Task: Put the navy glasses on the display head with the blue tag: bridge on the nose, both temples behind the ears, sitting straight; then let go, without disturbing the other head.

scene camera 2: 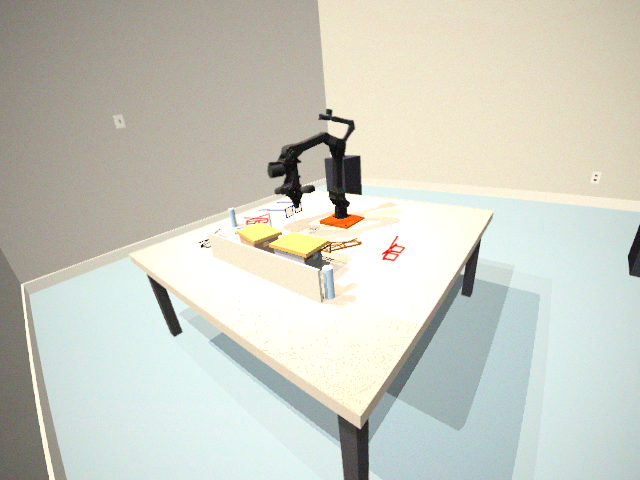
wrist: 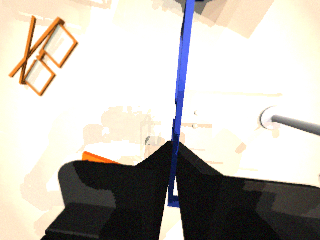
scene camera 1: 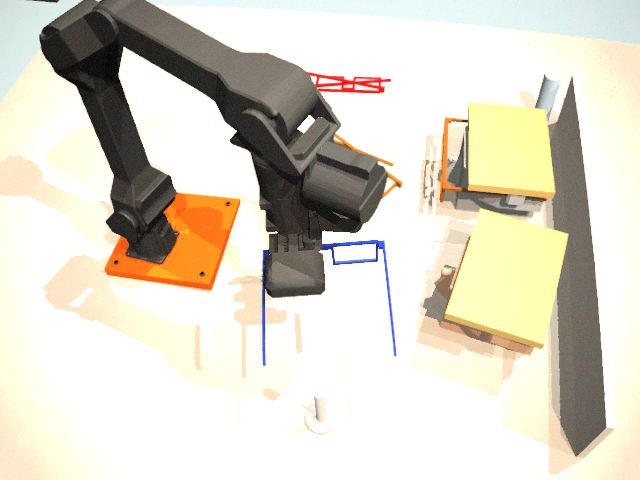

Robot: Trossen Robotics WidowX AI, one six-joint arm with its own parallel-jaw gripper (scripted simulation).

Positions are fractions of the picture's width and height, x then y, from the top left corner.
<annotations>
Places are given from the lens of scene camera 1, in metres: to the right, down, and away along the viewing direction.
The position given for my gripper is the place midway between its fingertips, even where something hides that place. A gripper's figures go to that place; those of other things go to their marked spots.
my gripper (scene camera 1: 0.47,0.54): -0.02, 0.02, 0.76
white post (scene camera 1: 0.50,0.87): 0.00, 0.22, 0.74
</annotations>
